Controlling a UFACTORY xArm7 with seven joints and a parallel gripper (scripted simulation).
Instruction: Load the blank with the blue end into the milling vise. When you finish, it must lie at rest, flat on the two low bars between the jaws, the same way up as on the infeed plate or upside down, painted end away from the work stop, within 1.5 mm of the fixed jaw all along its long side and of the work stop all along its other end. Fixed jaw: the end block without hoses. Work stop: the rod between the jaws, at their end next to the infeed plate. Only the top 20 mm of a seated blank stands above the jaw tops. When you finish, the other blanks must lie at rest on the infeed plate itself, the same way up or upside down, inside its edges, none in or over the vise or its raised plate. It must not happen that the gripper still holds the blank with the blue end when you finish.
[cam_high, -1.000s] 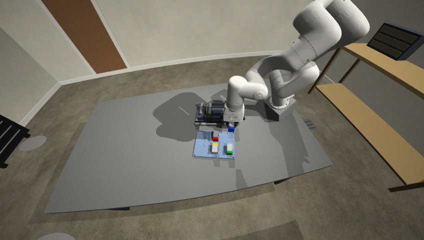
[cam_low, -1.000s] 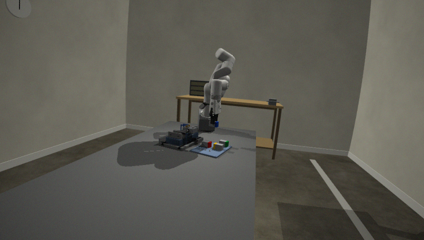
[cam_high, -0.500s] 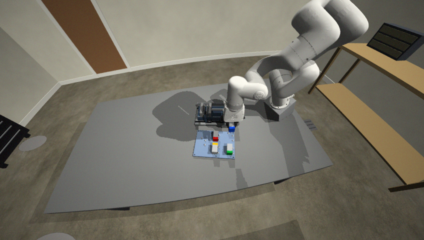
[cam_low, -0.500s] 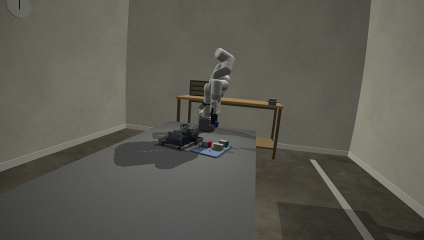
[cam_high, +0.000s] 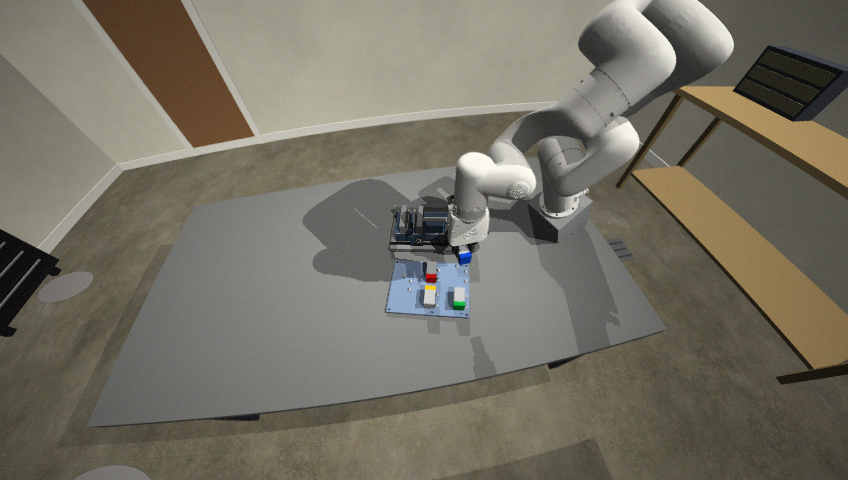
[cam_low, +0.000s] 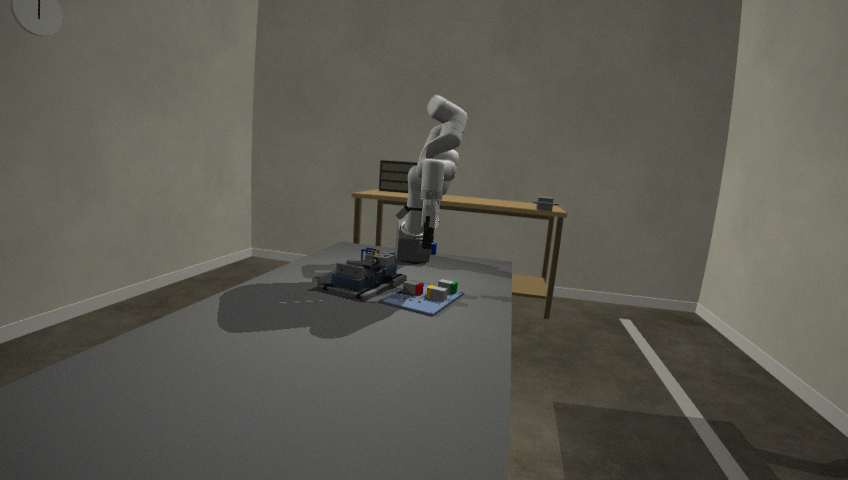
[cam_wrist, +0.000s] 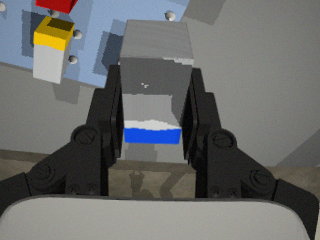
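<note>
My hand is 2 cm above the blue-ended blank. From my hand the other things lie so: yellow-ended blank (10 cm ahead, 7 cm to the left, 15 cm below); red-ended blank (9 cm ahead, 2 cm to the right, 15 cm below); green-ended blank (2 cm ahead, 9 cm to the left, 15 cm below).
</note>
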